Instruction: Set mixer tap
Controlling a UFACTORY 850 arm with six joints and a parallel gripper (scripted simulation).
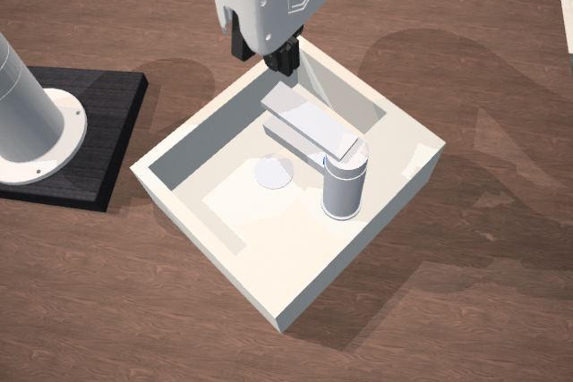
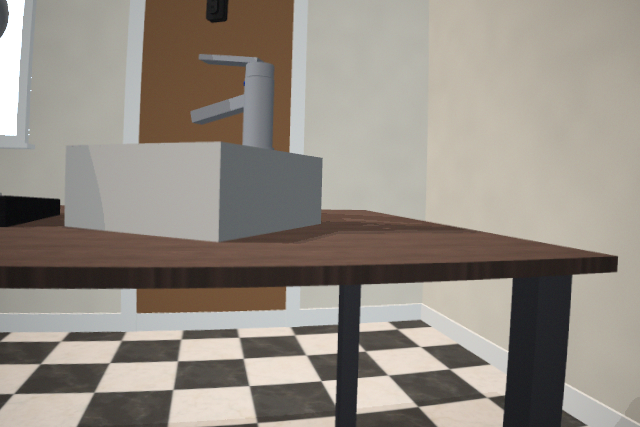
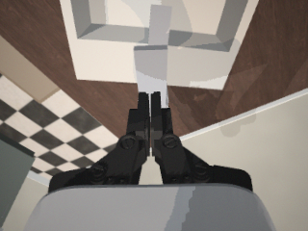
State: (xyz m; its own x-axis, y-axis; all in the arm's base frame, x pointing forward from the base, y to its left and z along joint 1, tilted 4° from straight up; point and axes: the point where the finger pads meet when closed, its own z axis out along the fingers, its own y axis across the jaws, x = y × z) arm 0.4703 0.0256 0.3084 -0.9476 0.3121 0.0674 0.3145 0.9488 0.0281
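Now: hand 3 cm short of the flat lever, 1 cm to the left of it and 9 cm above it. From my hand the other things lie so: grey mixer tap (5 cm ahead, 2 cm to the right, 14 cm below); then white basin (3 cm behind, 2 cm to the left, 33 cm below).
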